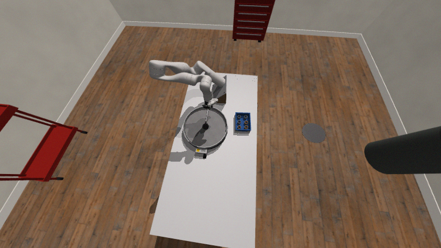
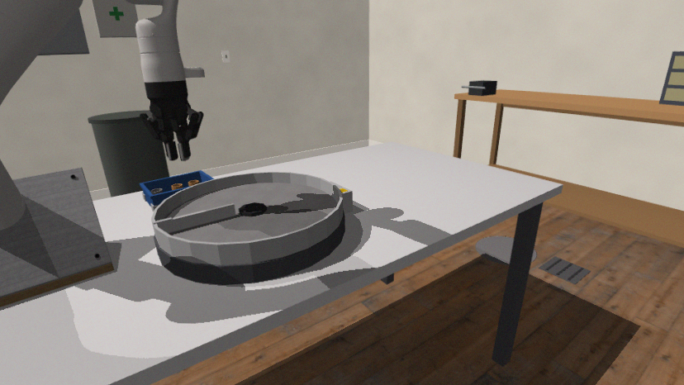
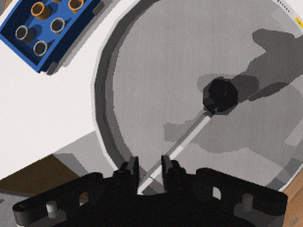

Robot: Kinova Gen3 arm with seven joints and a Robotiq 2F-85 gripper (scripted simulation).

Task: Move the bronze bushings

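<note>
Now: hand 8 cm short of the blue crate, 31 cm to the right of it and 19 cm above it. The rest, counted from my hand: grey turntable (12 cm ahead, 6 cm to the right, 16 cm below).
</note>
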